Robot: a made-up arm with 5 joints.
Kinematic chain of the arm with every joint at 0, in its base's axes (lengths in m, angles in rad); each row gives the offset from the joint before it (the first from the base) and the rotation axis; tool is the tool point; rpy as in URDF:
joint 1: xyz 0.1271 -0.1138 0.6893 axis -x
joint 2: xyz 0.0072 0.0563 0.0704 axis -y
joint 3: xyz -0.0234 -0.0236 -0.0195 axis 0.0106 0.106 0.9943
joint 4: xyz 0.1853 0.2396 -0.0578 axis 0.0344 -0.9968 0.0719
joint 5: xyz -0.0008 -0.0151 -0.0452 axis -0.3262 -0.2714 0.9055
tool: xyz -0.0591 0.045 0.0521 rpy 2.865 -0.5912 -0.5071
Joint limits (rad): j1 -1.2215..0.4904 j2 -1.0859..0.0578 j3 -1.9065..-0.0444 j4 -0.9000..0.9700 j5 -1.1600..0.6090
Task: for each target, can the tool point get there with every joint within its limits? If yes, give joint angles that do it. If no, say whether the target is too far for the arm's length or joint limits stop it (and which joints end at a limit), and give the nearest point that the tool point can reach.
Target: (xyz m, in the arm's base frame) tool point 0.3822 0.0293 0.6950
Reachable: yes | joints -0.6028 -0.3578 -0.7858 0.5974 -0.6049
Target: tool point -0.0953 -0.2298 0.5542
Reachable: no: joint limits stop it (at a limit: joint 2, joint 3, joint 4, joint 5) | nearest point 0.1176 -0.2651 0.5130 | short by 0.220 m
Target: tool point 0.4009 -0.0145 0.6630
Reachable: yes | joints -0.3707 -0.3272 -0.9018 0.2902 -0.5900
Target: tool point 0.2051 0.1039 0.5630
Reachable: yes | joints 0.1338 -0.9483 -0.3561 -0.4964 0.3404
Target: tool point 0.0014 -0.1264 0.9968
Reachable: no: joint limits stop it (at a limit: joint 1, joint 2, joint 3, joint 5) | nearest point 0.1027 0.0204 0.9238 | short by 0.193 m
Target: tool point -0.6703 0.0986 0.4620
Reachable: no: too far | nearest point 0.0625 0.0819 0.4799 | short by 0.733 m
